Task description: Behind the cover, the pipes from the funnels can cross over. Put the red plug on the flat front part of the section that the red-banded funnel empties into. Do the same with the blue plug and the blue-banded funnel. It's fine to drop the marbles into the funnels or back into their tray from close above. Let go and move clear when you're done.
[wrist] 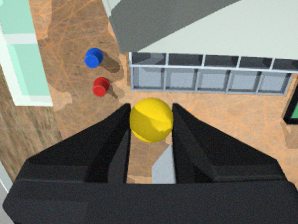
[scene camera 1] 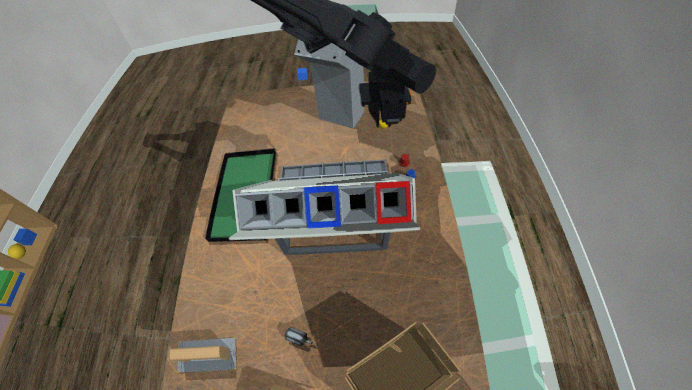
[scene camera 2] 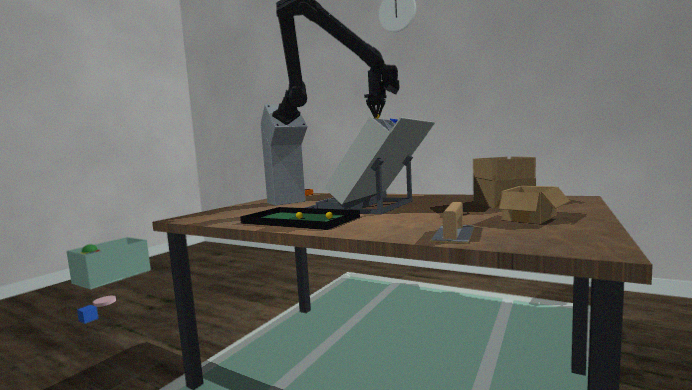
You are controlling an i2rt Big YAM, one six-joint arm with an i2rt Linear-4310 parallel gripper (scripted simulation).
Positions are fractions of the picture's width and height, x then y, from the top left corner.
In view: my gripper (wrist: 0.51, 0.50) and a yellow marble (wrist: 0.51, 0.54).
